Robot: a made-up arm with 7 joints.
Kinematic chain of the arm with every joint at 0, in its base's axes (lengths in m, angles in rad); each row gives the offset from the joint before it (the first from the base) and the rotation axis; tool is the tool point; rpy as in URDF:
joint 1: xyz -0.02 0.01 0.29 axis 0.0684 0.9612 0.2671
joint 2: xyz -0.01 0.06 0 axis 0.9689 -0.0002 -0.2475
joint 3: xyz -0.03 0 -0.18 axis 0.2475 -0.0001 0.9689
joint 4: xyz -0.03 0.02 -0.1 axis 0.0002 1 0
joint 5: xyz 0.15 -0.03 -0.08 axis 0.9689 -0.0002 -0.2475
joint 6: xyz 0.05 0.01 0.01 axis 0.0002 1 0
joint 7: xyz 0.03 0.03 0 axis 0.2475 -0.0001 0.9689
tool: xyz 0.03 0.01 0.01 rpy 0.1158 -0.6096 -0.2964
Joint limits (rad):
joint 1: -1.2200..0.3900
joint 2: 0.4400..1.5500
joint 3: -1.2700..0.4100
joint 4: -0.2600..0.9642
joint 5: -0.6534..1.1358
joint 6: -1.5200..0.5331
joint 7: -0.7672..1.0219
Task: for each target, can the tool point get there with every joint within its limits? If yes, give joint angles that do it. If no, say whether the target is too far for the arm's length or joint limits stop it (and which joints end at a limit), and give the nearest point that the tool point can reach.
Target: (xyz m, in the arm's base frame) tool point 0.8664 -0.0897 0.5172
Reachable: no: too far | nearest point 0.4692 0.0538 0.2869 | short by 0.481 m
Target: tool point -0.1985 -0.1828 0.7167
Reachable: no: joint limits stop it (at a limit: joint 1, joint 2, joint 3, joint 4) | nearest point 0.0803 0.2128 0.5423 | short by 0.514 m
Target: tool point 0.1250 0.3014 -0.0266
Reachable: yes | joints -0.2180 0.9971 -1.0297 0.5988 0.0592 -1.3499 0.6808
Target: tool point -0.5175 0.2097 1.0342
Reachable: no: too far | nearest point 0.0569 0.2795 0.5724 | short by 0.740 m
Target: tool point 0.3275 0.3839 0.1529
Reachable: yes | joints -0.5806 0.8944 0.0944 0.5244 -0.1955 -0.0588 -0.4159
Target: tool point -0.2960 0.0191 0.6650
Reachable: no: joint limits stop it (at a limit: joint 1, joint 2, joint 3, joint 4) | nearest point 0.0561 0.2386 0.5429 | short by 0.433 m
